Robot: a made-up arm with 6 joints.
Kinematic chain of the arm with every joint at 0, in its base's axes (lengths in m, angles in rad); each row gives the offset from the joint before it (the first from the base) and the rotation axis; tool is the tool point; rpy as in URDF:
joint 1: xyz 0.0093 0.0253 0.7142 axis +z
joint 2: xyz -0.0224 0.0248 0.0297 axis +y
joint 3: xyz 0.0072 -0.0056 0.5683 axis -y
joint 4: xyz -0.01 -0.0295 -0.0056 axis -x
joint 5: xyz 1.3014 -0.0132 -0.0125 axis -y
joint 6: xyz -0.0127 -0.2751 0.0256 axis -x
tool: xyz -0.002 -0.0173 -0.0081 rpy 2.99 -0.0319 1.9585
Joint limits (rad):
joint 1: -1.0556..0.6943
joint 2: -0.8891..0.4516
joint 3: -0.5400..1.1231
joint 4: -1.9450..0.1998
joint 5: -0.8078..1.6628
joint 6: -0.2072..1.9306
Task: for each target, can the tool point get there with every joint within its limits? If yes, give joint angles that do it. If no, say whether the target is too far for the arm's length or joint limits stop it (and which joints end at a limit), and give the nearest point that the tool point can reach.
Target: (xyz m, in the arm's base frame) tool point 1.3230 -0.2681 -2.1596
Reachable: no: too far | nearest point 0.6904 -0.1268 -0.0118 | short by 2.243 m
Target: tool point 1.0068 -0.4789 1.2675
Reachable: yes | joints -0.4600 -0.2879 -0.0624 -1.5420 1.0694 0.7648
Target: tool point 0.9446 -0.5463 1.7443
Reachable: yes | joints -0.5189 -0.1829 0.4058 -1.5083 0.7939 1.1083
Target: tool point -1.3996 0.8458 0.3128
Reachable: no: joint limits stop it (at a limit: joint 1, joint 2, joint 3, joint 4, joint 5) | nearest point 0.4551 0.5645 0.0492 | short by 1.894 m
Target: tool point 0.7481 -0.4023 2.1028
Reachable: yes | joints -0.2628 -0.2471 0.6163 -0.7686 1.1102 1.3054
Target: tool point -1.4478 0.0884 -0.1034
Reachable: no: joint limits stop it (at a limit: joint 1, joint 2, joint 3) | nearest point 0.1875 -0.6925 0.0650 | short by 1.820 m
